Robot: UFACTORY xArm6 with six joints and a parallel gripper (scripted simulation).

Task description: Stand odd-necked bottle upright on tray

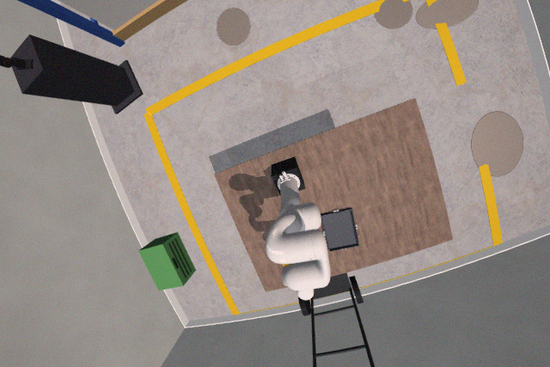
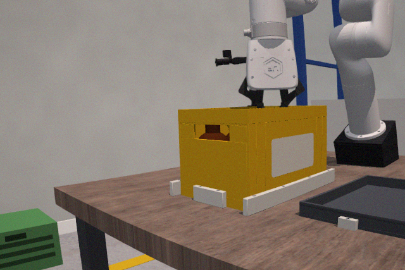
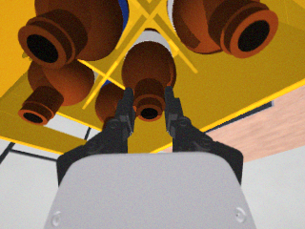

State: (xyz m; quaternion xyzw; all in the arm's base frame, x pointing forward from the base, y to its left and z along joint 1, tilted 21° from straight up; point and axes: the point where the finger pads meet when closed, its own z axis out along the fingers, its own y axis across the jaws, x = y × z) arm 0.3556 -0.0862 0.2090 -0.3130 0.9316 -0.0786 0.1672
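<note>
The yellow crate lies 70 mm below my hand, 40 mm to the right of it and 10 mm behind it. Also, from my hand: dark tray: 230 mm to the left, 150 mm below, 20 mm ahead.
</note>
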